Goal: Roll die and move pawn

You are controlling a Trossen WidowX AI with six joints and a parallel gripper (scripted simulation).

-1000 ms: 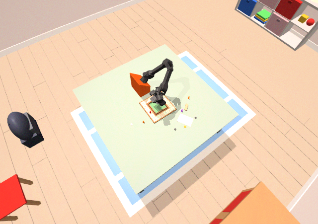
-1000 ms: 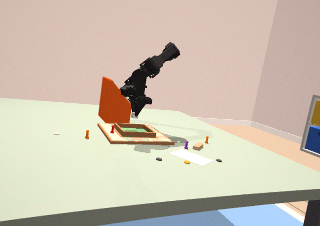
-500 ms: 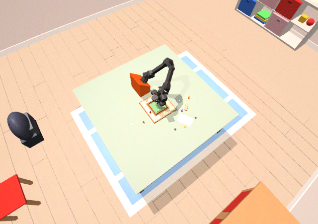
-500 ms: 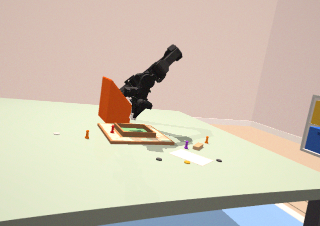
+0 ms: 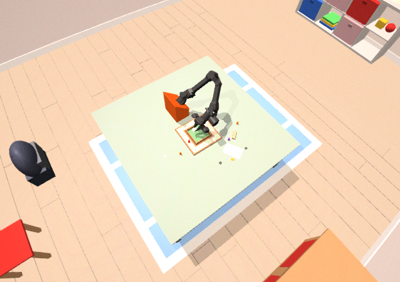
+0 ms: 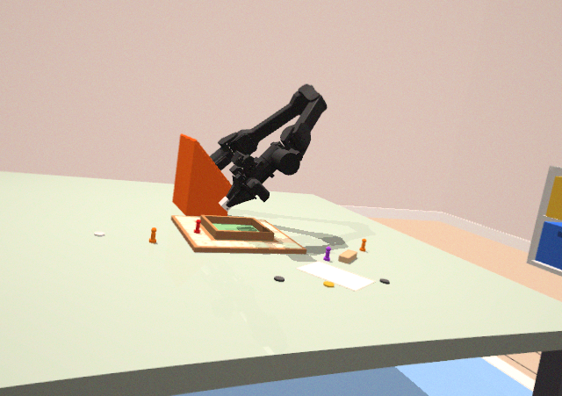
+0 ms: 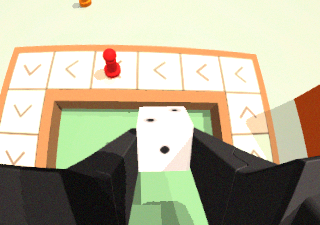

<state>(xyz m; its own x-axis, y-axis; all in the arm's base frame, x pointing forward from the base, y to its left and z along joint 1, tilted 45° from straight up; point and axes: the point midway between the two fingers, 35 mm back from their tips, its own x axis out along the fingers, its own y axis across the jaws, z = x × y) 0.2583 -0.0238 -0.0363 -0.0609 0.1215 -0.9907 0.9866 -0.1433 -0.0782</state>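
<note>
My gripper tip is 80 mm to the left of the red pawn, 50 mm above it and 30 mm short of it. Also, from my gripper tip: purple pawn 230 mm ahead, 180 mm to the left, 60 mm below; green tray floor 70 mm below, 30 mm to the left, 20 mm ahead; white die right at my gripper tip.
</note>
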